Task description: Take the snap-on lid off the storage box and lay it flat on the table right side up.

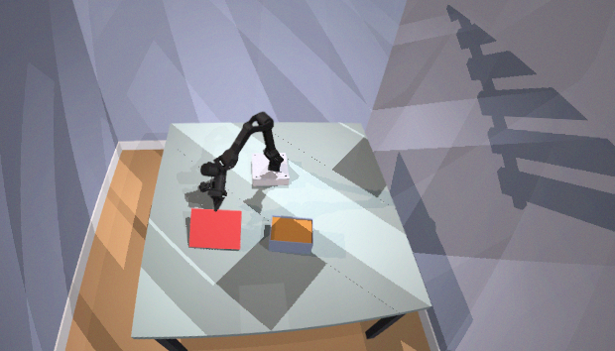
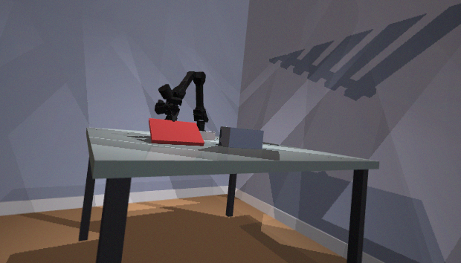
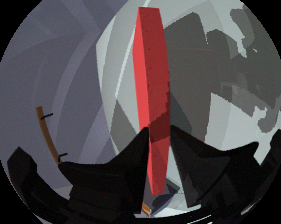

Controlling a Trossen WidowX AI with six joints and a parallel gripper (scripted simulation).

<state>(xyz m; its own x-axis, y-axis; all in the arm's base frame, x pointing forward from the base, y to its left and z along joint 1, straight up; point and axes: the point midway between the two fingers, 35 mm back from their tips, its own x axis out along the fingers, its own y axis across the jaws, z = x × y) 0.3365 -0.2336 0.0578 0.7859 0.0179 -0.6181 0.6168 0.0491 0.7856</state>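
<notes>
Right now the red lid is 7 cm ahead of my gripper tip, 4 cm below it and 1 cm to the left of it. Round my gripper tip: grey storage box 36 cm to the left, 5 cm ahead, 4 cm below.
</notes>
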